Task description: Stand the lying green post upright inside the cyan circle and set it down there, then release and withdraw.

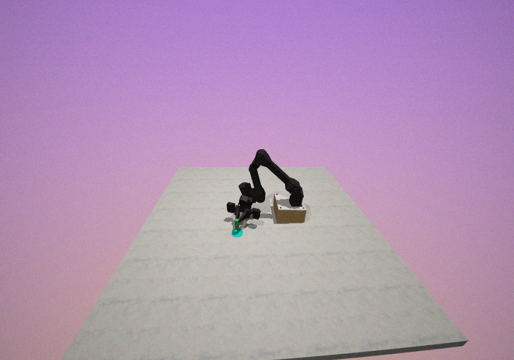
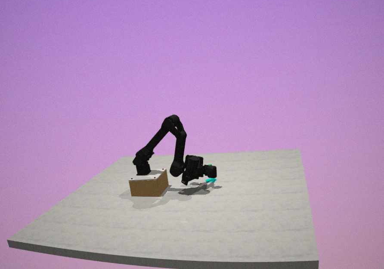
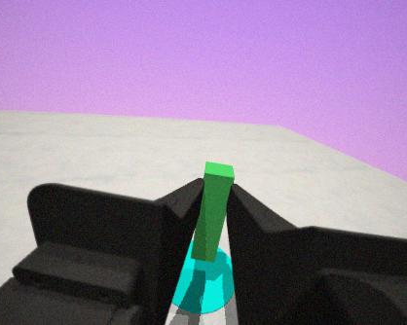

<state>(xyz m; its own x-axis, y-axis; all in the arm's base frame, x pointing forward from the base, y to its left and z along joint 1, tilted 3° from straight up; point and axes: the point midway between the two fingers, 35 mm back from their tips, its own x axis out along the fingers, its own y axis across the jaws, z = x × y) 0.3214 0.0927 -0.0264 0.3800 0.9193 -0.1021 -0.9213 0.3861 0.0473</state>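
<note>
My gripper tip is 80 mm above the cyan circle. Round my gripper tip: green post (20 mm below).
</note>
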